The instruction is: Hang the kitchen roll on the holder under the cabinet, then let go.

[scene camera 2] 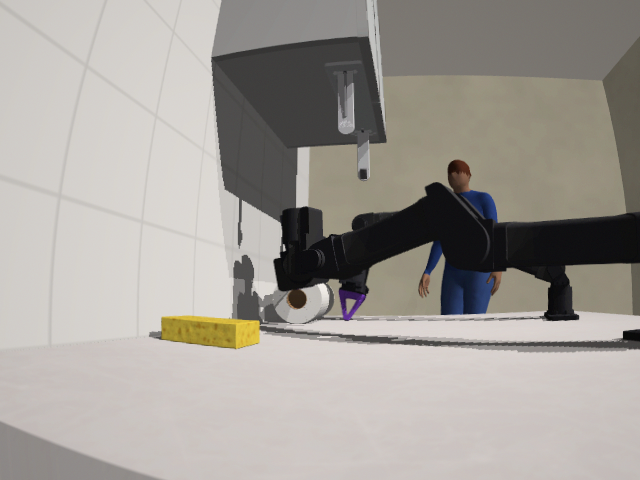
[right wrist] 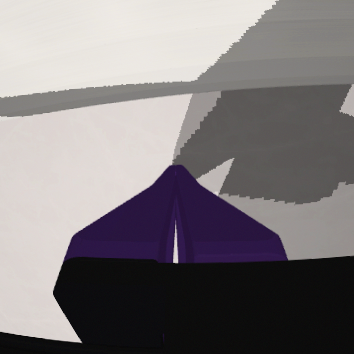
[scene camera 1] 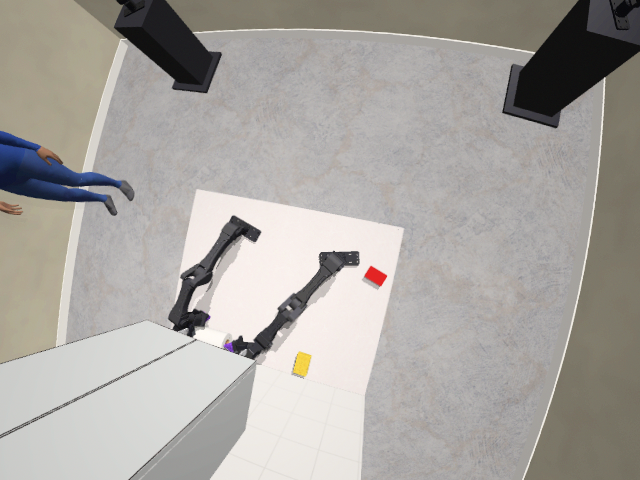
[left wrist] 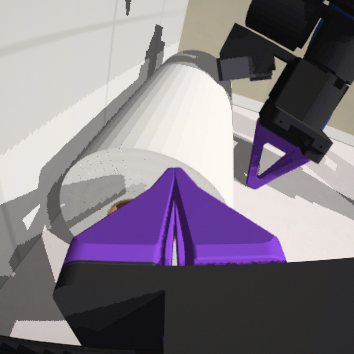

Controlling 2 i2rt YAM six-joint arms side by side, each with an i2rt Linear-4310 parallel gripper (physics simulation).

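Frame: origin at the left arm's base, x left, y back, z up, level; metres.
Where they show: left gripper, between the fingertips: (scene camera 1: 224, 345) (left wrist: 174, 178); right gripper, between the fingertips: (scene camera 2: 346, 320) (right wrist: 175, 176) (scene camera 1: 210, 317) (left wrist: 250, 185); left arm's base, origin of its link: (scene camera 1: 339, 258); right arm's base, origin of its link: (scene camera 2: 560, 317) (scene camera 1: 244, 228).
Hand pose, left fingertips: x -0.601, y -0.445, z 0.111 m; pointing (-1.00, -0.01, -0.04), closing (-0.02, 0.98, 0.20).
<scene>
Each offset is from my left fingertips to the top centre of the thing. Level surfaces: height alone.
The white kitchen roll @(dx -0.155, dy +0.012, dz +0.002 m) (scene camera 1: 210, 337) (scene camera 2: 316, 304) (left wrist: 180, 110) (right wrist: 95, 45) lies on its side on the table near the tiled wall. The holder's two clear arms (scene camera 2: 345, 100) (scene camera 2: 363, 155) hang under the cabinet (scene camera 1: 129, 384) (scene camera 2: 284, 98), above the roll, with no roll between them. My left gripper (scene camera 1: 228, 347) (left wrist: 174, 178) is shut and empty at the roll's near end, overlapping the end face in the left wrist view. Its fingers are hidden in scene camera 2. My right gripper (scene camera 2: 346, 318) (left wrist: 250, 185) (right wrist: 175, 176) is shut and empty, pointing down beside the roll's long side, low over the table.
A yellow sponge @(dx +0.397, dy -0.106, dz -0.081 m) (scene camera 1: 301, 364) (scene camera 2: 206, 331) lies on the table @(dz -0.111 m) (scene camera 1: 310, 222) (scene camera 2: 361, 403) near the tiled wall (scene camera 2: 113, 170). A red block @(dx +0.780, dy +0.356, dz -0.091 m) (scene camera 1: 375, 276) lies near the left arm's base. The cabinet overhangs the roll. A person (scene camera 1: 56, 178) (scene camera 2: 467, 248) stands beyond the table.
</scene>
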